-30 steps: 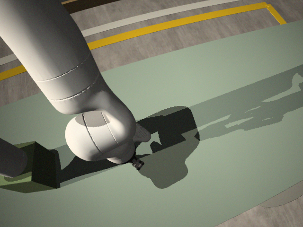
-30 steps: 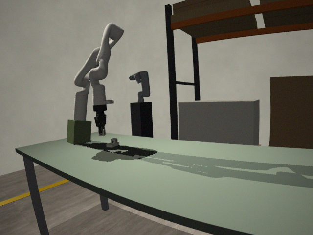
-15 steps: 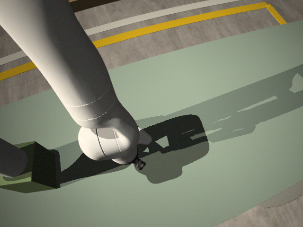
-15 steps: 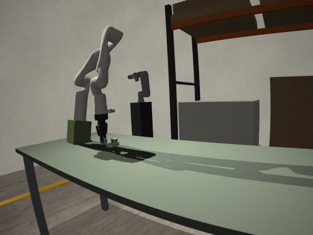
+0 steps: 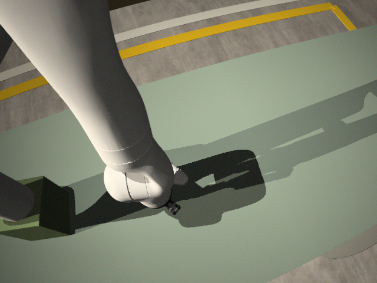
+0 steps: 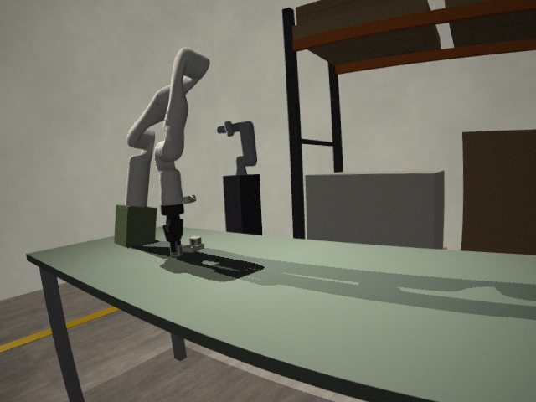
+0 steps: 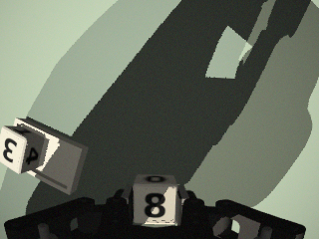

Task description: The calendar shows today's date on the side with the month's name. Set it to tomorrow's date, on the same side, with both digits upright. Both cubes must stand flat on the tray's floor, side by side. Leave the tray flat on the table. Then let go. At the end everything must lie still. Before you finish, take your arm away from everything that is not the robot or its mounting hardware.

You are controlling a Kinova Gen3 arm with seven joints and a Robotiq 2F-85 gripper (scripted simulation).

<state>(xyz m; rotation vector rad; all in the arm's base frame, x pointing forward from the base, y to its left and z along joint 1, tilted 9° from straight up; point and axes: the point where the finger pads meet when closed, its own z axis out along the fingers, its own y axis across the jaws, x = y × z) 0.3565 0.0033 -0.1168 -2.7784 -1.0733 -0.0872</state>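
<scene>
The white cube lies 1 cm below my hand. The rest, counted from my hand: white tray 10 cm to the left, 5 cm behind, 3 cm below.
</scene>
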